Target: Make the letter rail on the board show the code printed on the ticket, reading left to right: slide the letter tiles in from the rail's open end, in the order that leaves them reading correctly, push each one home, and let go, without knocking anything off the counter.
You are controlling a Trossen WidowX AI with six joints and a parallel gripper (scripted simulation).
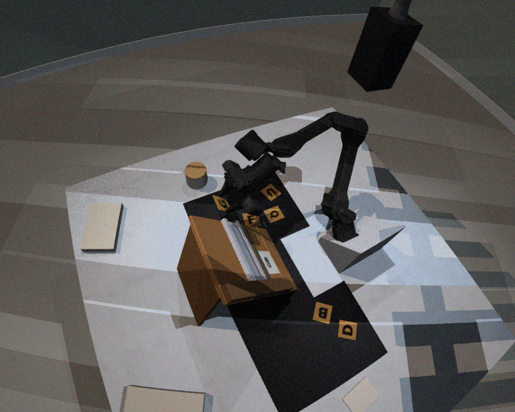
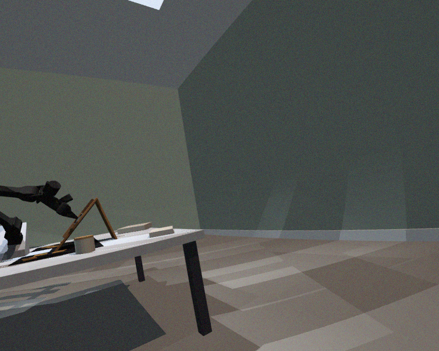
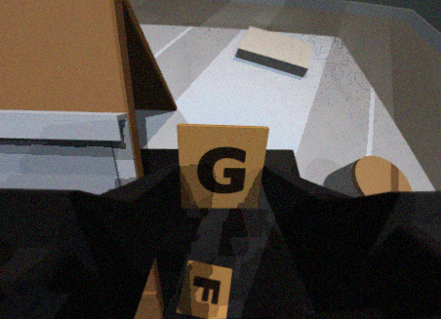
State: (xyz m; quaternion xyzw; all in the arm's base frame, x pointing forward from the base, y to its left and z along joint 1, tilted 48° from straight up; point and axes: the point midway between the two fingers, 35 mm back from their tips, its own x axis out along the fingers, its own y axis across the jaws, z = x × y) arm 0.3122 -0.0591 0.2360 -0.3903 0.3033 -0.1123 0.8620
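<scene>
Now: the white ticket 19 cm to the left of my gripper tip, 8 cm below it and 7 cm behind it. Also, from my gripper tip: short cylinder 23 cm to the right, 12 cm below, 3 cm ahead; then g tile right at my gripper tip; then f tile 15 cm below, 10 cm behind, 1 cm to the left.
</scene>
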